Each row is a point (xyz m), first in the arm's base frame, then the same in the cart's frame.
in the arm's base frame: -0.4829 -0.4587 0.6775
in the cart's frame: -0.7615 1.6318 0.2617
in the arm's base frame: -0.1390 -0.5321 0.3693
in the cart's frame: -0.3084 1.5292 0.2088
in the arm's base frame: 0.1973 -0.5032 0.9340
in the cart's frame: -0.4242 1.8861 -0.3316
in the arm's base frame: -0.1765 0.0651 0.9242
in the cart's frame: -0.9031 1.4030 -0.3356
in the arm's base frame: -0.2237 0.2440 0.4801
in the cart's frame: -0.7405 0.9844 -0.1630
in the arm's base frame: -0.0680 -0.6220 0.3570
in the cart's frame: -0.2161 1.5981 0.2080
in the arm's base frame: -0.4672 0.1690 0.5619
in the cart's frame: -0.9294 1.0717 0.0052
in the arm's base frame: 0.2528 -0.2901 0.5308
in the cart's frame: -0.2281 1.4753 -0.2695
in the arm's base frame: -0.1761 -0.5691 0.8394
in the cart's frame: -0.6014 1.8456 0.0143
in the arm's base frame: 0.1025 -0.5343 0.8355
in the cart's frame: -0.4188 1.8410 -0.1990
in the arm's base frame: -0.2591 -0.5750 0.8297
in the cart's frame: -0.6510 1.8368 0.0813
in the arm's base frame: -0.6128 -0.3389 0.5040
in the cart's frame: -0.7953 1.4193 0.3843
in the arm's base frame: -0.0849 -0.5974 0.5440
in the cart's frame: -0.3496 1.6931 0.1132
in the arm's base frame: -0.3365 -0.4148 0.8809
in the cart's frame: -0.7989 1.7365 0.0328
